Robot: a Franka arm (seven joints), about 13 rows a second.
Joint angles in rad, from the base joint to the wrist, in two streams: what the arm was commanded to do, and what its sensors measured. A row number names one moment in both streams.
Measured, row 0:
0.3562 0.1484 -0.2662 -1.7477 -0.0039 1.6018 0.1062
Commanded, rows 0 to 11:
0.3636 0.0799 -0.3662 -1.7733 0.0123 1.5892 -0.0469
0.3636 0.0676 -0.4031 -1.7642 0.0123 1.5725 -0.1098
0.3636 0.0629 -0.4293 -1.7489 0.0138 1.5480 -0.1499
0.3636 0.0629 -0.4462 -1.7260 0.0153 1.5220 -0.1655
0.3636 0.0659 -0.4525 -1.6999 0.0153 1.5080 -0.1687
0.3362 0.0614 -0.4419 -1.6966 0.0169 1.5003 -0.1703
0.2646 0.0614 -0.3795 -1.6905 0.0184 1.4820 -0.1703
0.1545 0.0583 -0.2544 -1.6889 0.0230 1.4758 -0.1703
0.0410 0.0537 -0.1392 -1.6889 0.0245 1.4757 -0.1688
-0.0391 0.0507 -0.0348 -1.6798 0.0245 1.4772 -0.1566
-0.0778 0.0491 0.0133 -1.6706 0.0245 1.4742 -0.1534
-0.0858 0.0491 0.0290 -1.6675 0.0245 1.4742 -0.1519
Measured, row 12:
-0.0214 0.0645 -0.0482 -1.6863 0.0080 1.4983 -0.1557
